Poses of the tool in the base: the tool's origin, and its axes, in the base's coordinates. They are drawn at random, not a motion.
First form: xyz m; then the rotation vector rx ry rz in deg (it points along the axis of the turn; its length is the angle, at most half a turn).
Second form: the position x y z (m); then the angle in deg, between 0 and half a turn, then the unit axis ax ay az. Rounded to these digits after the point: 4 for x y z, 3 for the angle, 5 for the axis.
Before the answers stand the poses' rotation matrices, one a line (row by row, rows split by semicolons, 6 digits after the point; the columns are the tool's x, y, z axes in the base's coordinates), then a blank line. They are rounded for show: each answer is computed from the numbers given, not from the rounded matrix.
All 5 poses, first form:
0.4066, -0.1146, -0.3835, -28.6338, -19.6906, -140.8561
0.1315, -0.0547, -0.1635, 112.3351, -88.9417, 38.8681
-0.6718, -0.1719, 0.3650, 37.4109, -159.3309, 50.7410
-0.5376, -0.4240, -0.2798, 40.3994, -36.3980, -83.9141
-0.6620, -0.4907, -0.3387, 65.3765, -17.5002, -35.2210
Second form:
-0.749054 0.604527 0.271047; -0.507024 -0.786422 0.352798; 0.426433 0.126837 0.895582
0.208232 -0.976612 0.053561; -0.702716 -0.187473 -0.686326; 0.680316 0.105277 -0.725319
-0.893829 -0.448266 -0.011290; -0.359185 0.730821 -0.580419; 0.268433 -0.514740 -0.814240
0.018041 0.653887 -0.756377; -0.999060 -0.018027 -0.039413; -0.039407 0.756378 0.652947
0.797230 0.298517 -0.524702; -0.598483 0.277078 -0.751695; -0.079011 0.913299 0.399552

0.4066, -0.1146, -0.3835, 145.079, -0.19737, -0.13572, -0.97089
0.1315, -0.0547, -0.1635, 148.461, 0.75667, -0.59909, 0.26181
-0.6718, -0.1719, 0.3650, 171.349, 0.21833, -0.92986, 0.29613
-0.5376, -0.4240, -0.2798, 99.993, 0.40402, -0.36401, -0.83920
-0.6620, -0.4907, -0.3387, 76.295, 0.85690, -0.22938, -0.46164

